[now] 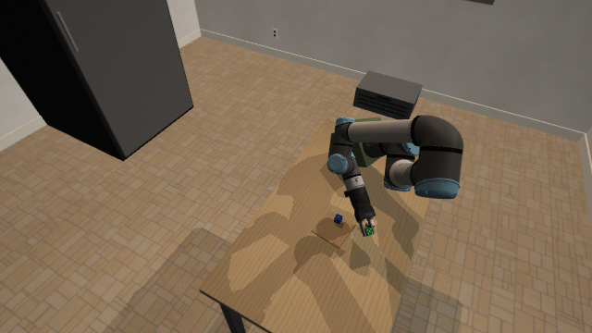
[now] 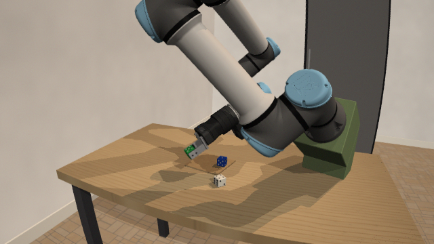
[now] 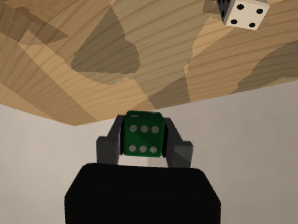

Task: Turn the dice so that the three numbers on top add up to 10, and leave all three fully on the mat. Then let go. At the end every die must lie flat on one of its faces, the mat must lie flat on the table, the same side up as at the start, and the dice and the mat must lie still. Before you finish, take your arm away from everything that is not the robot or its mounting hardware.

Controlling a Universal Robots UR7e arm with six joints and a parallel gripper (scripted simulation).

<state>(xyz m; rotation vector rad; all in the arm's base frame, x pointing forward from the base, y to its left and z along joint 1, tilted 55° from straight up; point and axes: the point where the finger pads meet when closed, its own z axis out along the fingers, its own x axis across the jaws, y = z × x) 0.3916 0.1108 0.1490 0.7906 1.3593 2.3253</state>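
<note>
Now: hand 9 cm past the white die, 9 cm above it and 2 cm to the left of it. Round my hand: tan mat (14 cm to the right, 10 cm below, 1 cm ahead); blue die (15 cm to the right, 8 cm below, 3 cm behind); green die (right at my hand).
</note>
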